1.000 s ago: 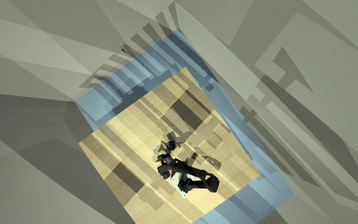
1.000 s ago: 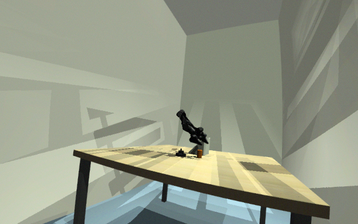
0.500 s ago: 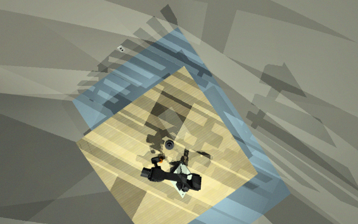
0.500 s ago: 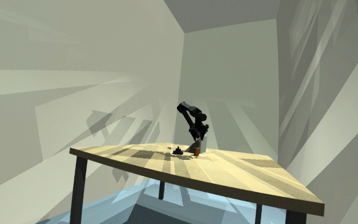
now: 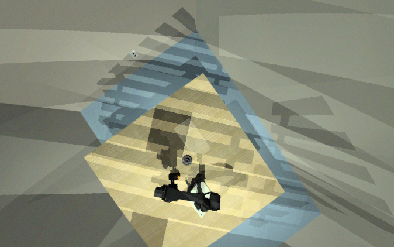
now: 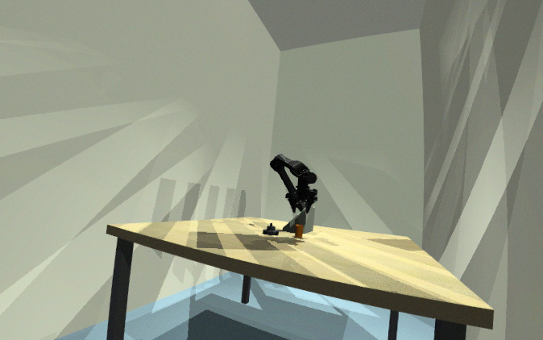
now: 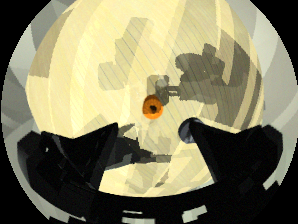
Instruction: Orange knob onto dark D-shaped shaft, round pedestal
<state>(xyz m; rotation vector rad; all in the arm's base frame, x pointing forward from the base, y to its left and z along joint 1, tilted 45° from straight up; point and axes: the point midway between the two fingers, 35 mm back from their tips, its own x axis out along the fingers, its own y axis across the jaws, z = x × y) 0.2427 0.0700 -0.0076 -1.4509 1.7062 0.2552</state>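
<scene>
The orange knob is 100 mm below my gripper tip. From my gripper tip the other things lie so: dark round pedestal 70 mm ahead, 140 mm to the right, 90 mm below.
</scene>
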